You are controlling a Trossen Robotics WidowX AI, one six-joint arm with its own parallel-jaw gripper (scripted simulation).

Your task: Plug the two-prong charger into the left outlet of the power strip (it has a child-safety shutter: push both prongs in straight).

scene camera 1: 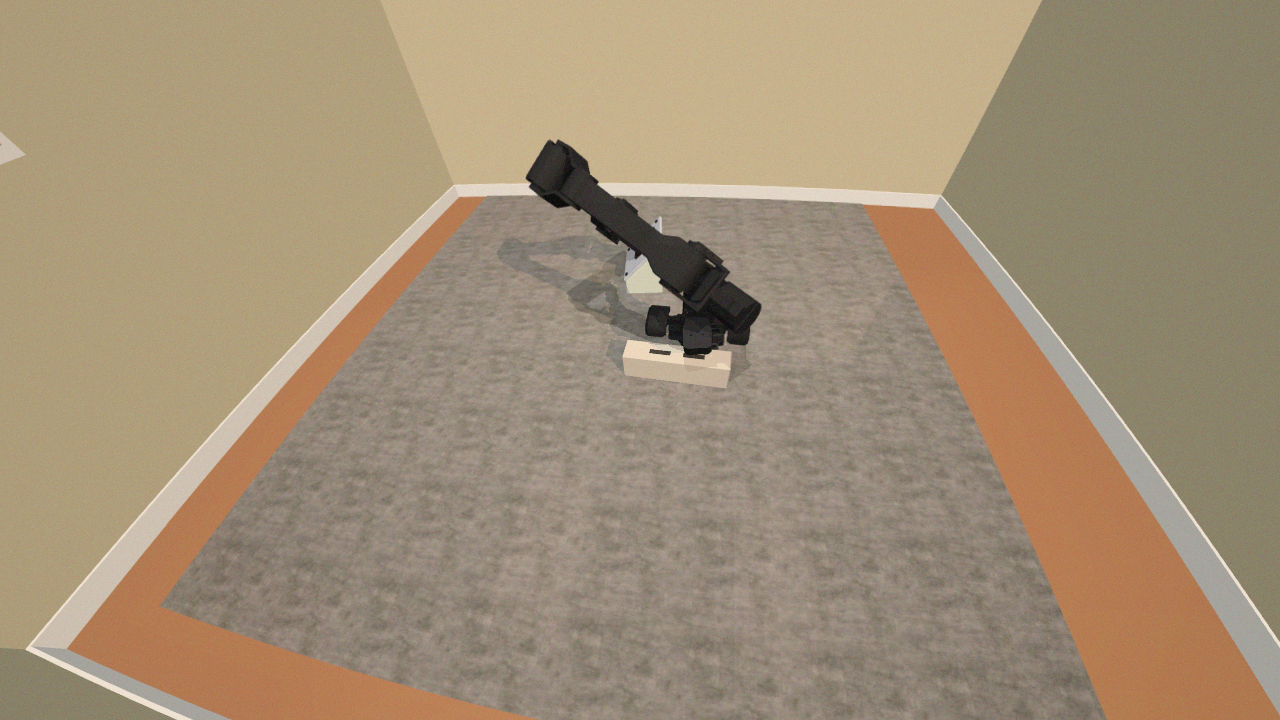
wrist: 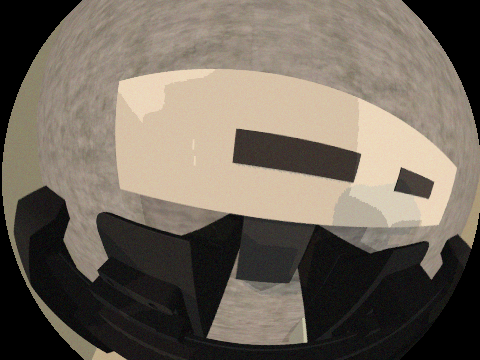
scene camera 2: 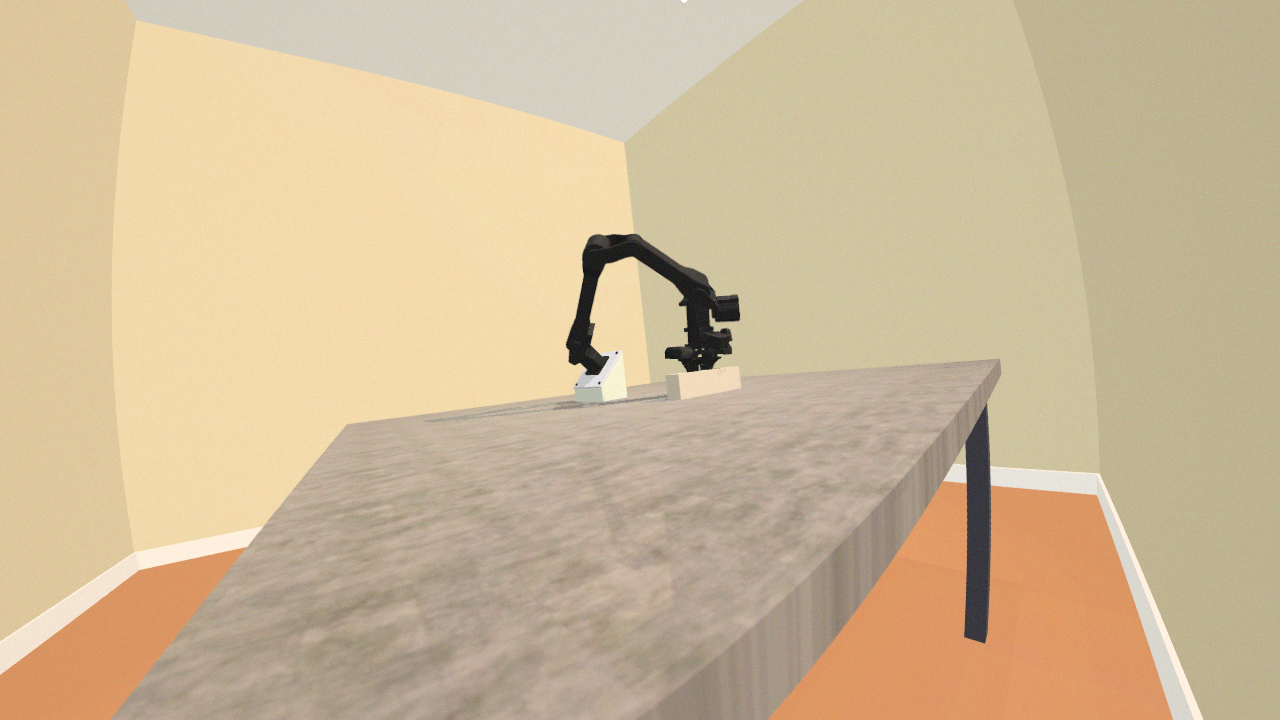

Observation:
The pictures show: my gripper and a two-prong charger.
My gripper shows as well in the wrist view and in scene camera 2.

